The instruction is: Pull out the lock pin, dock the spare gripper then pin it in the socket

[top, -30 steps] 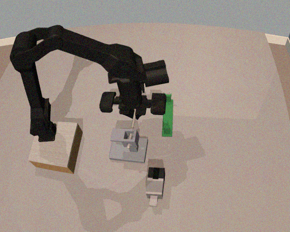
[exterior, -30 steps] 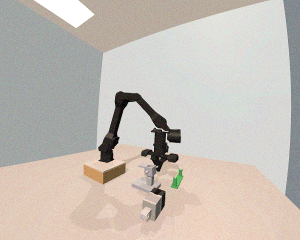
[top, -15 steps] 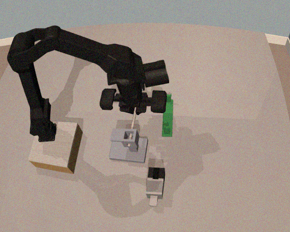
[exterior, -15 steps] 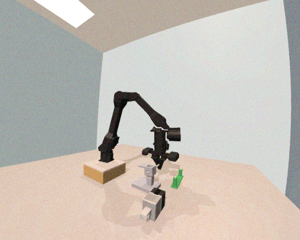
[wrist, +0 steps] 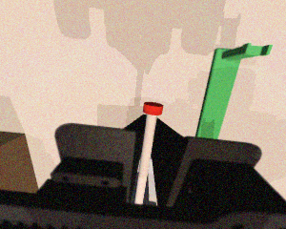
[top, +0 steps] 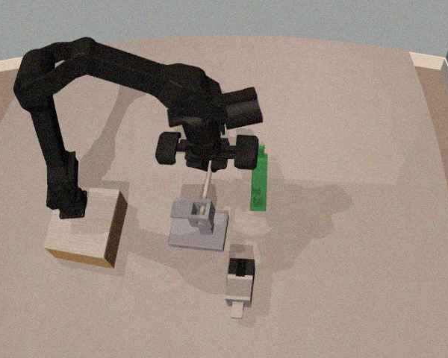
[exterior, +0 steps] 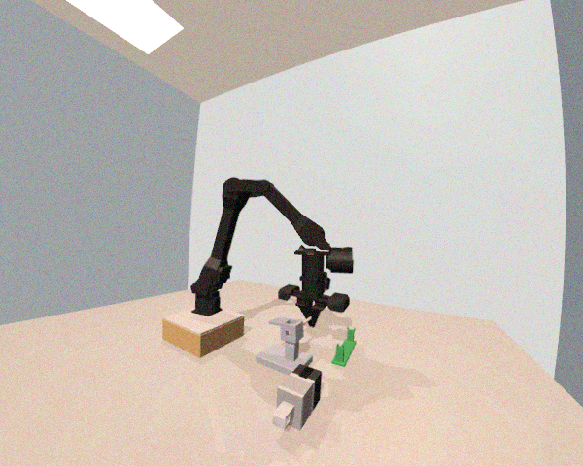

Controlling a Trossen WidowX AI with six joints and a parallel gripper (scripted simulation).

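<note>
Now: the green pin holder 9 cm ahead of my gripper tip and 3 cm below it. Round my gripper tip: spare gripper (25 cm to the right, 3 cm ahead, 2 cm below); then grey mount (11 cm to the right, 3 cm behind).
</note>
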